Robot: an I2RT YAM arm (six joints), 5 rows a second.
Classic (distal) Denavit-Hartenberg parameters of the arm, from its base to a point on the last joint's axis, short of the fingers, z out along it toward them. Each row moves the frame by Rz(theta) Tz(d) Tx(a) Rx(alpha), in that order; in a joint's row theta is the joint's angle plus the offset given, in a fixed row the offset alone. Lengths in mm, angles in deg.
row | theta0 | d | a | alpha
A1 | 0 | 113.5 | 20 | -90
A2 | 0 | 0 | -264 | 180
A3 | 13.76 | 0 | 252.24 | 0
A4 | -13.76 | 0 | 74 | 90
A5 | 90 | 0 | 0 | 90
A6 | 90 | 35.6 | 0 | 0
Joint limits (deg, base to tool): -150..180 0..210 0..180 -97..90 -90..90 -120..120
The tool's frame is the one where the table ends.
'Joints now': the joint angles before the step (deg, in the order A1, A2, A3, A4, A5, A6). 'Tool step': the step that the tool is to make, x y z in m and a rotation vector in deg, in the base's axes. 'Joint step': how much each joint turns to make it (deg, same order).
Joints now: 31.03, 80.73, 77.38, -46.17, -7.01, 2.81
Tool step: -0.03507, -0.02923, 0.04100, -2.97, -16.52, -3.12
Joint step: -0.22, -11.61, -2.73, 3.58, 9.67, -6.03
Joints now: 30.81, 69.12, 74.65, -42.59, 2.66, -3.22
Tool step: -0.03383, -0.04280, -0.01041, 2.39, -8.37, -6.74
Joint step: -5.12, -13.92, -12.54, 7.17, 2.38, -0.68
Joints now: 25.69, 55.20, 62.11, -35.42, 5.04, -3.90
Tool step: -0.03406, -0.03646, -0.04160, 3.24, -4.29, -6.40
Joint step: -6.88, -14.97, -15.96, 6.10, -1.03, 1.03
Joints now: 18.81, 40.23, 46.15, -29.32, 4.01, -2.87
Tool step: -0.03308, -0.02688, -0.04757, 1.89, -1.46, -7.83
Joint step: -7.22, -15.02, -13.24, 0.02, 0.02, 1.57
